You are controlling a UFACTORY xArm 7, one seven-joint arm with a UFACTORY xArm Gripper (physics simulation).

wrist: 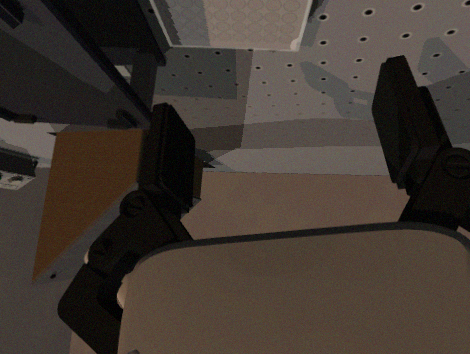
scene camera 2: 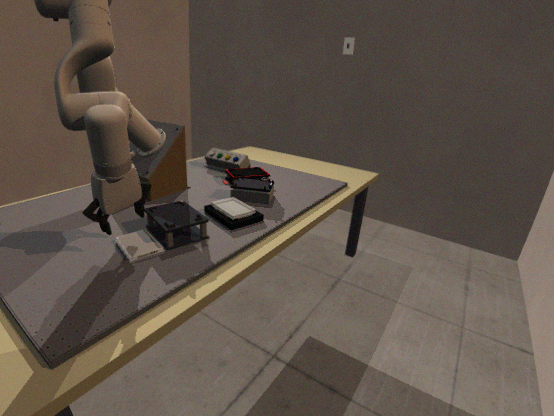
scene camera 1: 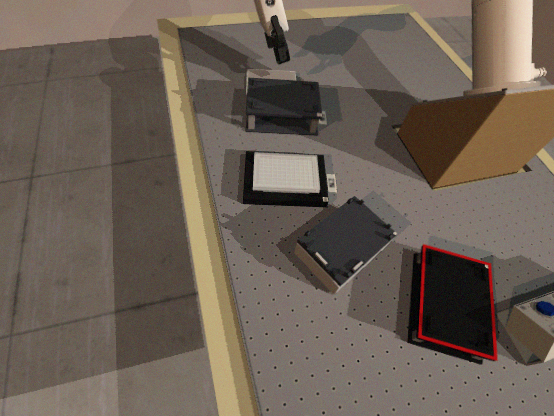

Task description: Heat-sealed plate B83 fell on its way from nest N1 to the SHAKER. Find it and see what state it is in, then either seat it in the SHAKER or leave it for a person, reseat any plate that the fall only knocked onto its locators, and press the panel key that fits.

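Places are measured from the arm's base along level axes (x ahead, y left, z up), in centimetres.
Pixels of known places: gripper, fingertip midpoint: (wrist: 273, 103) (scene camera 2: 124, 223) (scene camera 1: 278, 54); arm's base, origin of the base link: (scene camera 2: 152, 143) (scene camera 1: 500, 91).
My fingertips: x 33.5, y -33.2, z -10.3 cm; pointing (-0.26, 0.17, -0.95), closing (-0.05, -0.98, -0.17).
Observation:
Ahead of a thing's pixels: the offset from my fingertips to its middle. "spot": to the spot under its first point.
Plate B83 {dx +2.0, dy +2.0, dz -6.3 cm} (scene camera 1: 270, 75) (scene camera 2: 137, 245) (wrist: 255, 25), pale with a clear rim, lies low on the table beside the dark two-deck stand (scene camera 1: 283, 97) (scene camera 2: 176, 215) (wrist: 45, 85). Its label does not show in the wrist view, where the plate is cut off at the top edge. My gripper (scene camera 1: 282, 60) (scene camera 2: 125, 223) (wrist: 273, 103) is open and empty, above and to one side of the plate. A white plate {dx +7.6, dy +32.6, dz -3.7 cm} (scene camera 1: 286, 172) (scene camera 2: 232, 208) rests on a black nest {dx +7.6, dy +32.6, dz -5.7 cm} (scene camera 1: 285, 199) (scene camera 2: 218, 219); whether it is fully seated is unclear. The panel {dx -30.8, dy +72.1, dz -2.8 cm} (scene camera 1: 525, 320) (scene camera 2: 212, 159) (wrist: 15, 175) has coloured keys.
A grey box with a dark clipped top {spot: dx +2.2, dy +50.7, dz -1.5 cm} (scene camera 1: 350, 240) (scene camera 2: 252, 193) stands turned at an angle past the black nest. Beyond it is a dark platform with a red outline {dx -11.7, dy +64.0, dz -4.7 cm} (scene camera 1: 457, 300) (scene camera 2: 247, 173). A brown wedge-shaped block (scene camera 1: 475, 140) (scene camera 2: 170, 172) (wrist: 85, 180) stands near the arm's base.

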